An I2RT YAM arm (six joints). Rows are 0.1 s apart.
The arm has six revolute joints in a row. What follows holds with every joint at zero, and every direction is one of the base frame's.
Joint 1 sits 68 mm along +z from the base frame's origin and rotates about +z.
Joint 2 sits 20 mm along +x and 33.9 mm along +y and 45.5 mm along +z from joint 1 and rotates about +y.
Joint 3 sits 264 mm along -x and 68.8 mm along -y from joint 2 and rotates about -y.
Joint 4 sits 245 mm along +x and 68.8 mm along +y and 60 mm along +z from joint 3 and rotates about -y.
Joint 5 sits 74 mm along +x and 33.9 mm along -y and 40.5 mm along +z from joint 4 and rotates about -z.
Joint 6 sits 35.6 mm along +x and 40.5 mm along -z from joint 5 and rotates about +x.
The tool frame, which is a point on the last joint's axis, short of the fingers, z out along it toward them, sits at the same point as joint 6; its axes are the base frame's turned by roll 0, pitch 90 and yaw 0 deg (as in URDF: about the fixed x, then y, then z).
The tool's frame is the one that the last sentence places.
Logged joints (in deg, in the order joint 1, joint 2, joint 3, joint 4, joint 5, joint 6), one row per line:
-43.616 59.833 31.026 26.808 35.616 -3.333
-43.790 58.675 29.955 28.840 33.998 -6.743
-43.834 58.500 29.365 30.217 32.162 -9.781
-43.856 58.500 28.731 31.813 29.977 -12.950
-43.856 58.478 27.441 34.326 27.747 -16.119
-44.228 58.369 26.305 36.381 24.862 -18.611
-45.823 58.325 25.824 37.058 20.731 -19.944
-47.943 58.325 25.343 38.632 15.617 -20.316
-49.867 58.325 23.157 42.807 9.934 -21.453
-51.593 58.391 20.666 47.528 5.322 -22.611
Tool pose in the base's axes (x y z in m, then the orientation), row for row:
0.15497 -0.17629 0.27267 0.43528 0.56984 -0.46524 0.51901
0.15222 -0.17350 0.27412 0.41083 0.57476 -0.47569 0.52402
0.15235 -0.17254 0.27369 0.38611 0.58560 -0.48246 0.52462
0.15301 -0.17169 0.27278 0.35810 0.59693 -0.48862 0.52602
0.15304 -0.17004 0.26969 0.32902 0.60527 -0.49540 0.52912
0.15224 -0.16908 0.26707 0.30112 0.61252 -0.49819 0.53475
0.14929 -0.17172 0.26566 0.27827 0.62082 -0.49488 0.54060
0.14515 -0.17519 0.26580 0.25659 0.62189 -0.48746 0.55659
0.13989 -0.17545 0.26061 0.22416 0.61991 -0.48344 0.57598
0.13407 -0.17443 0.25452 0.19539 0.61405 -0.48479 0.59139
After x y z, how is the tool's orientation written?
As a quaternion, x y z w.
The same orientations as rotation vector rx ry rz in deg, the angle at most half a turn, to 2 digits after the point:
59.82 78.31 -63.94
56.34 78.82 -65.23
52.93 80.28 -66.14
49.06 81.79 -66.95
45.02 82.82 -67.79
41.10 83.61 -68.00
37.89 84.53 -67.38
34.70 84.11 -65.93
30.07 83.16 -64.85
26.04 81.85 -64.62

